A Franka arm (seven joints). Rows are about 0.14 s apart.
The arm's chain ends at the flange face. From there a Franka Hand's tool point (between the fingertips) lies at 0.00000 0.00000 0.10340 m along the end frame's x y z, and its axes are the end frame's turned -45 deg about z.
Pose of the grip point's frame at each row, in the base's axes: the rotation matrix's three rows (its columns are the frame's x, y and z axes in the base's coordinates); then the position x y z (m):
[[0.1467 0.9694 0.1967], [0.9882 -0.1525 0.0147], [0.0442 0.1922 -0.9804]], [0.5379 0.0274 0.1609]
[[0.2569 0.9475 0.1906], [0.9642 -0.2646 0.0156], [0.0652 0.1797 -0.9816]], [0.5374 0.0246 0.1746]
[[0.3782 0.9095 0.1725], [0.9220 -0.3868 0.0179], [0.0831 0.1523 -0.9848]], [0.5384 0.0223 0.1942]
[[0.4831 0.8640 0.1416], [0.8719 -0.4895 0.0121], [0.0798 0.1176 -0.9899]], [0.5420 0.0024 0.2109]
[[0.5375 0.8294 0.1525], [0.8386 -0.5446 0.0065], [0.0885 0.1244 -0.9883]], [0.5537 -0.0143 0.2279]
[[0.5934 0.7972 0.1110], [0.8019 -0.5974 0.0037], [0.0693 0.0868 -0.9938]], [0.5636 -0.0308 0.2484]
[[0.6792 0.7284 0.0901], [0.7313 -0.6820 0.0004], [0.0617 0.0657 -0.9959]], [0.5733 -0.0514 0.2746]
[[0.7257 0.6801 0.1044], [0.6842 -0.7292 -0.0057], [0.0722 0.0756 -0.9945]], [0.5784 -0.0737 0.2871]
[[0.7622 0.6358 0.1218], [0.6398 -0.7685 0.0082], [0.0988 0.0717 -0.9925]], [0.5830 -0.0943 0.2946]
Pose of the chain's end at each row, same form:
[[0.7892 0.5817 0.1967], [0.5909 -0.8066 0.0147], [0.1672 0.1047 -0.9804]], [0.5176 0.0259 0.2623]
[[0.8516 0.4883 0.1906], [0.4947 -0.8689 0.0156], [0.1732 0.0810 -0.9816]], [0.5177 0.0230 0.2761]
[[0.9105 0.3757 0.1725], [0.3784 -0.9255 0.0179], [0.1665 0.0489 -0.9848]], [0.5206 0.0204 0.2960]
[[0.9525 0.2693 0.1416], [0.2704 -0.9627 0.0121], [0.1396 0.0267 -0.9899]], [0.5274 0.0011 0.3133]
[[0.9665 0.2064 0.1525], [0.2079 -0.9781 0.0065], [0.1505 0.0254 -0.9883]], [0.5379 -0.0150 0.3301]
[[0.9833 0.1441 0.1110], [0.1446 -0.9895 0.0037], [0.1104 0.0124 -0.9938]], [0.5521 -0.0312 0.3512]
[[0.9953 0.0348 0.0901], [0.0349 -0.9994 0.0004], [0.0901 0.0028 -0.9959]], [0.5640 -0.0514 0.3776]
[[0.9941 -0.0322 0.1044], [-0.0318 -0.9994 -0.0057], [0.1045 0.0024 -0.9945]], [0.5676 -0.0731 0.3899]
[[0.9885 -0.0894 0.1218], [-0.0910 -0.9958 0.0082], [0.1206 -0.0192 -0.9925]], [0.5704 -0.0951 0.3972]

